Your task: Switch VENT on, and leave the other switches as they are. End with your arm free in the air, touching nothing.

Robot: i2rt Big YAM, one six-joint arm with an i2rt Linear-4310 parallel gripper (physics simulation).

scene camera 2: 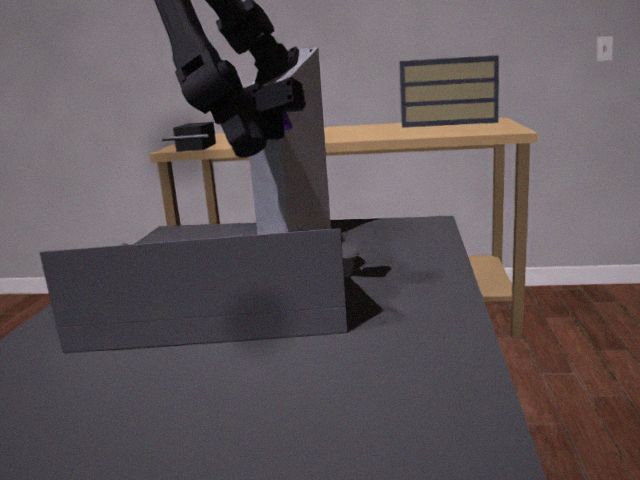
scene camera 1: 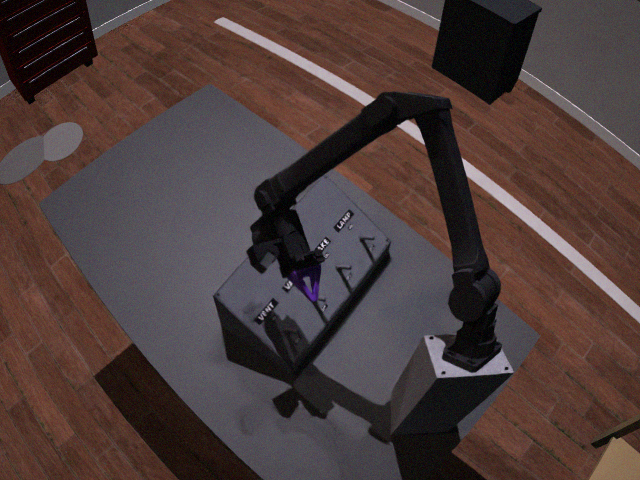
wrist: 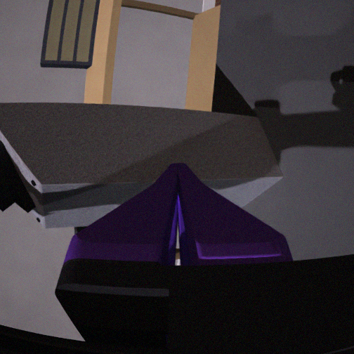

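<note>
A grey sloped switch box stands on the table. In scene view 1 its face shows the VENT label at the near left, the partly covered VALVE label, the partly covered BRAKE label and the LAMP label. The LAMP lever and BRAKE lever show clearly. The VALVE lever shows beside the purple fingertips. The VENT switch lies in the arm's shadow, and its position is hard to tell. My gripper is shut, empty and in the air above the box.
The arm's pale pedestal stands on the table, across from the box's lever side. A wooden bench stands by the wall. A dark cabinet and a red drawer chest stand on the floor.
</note>
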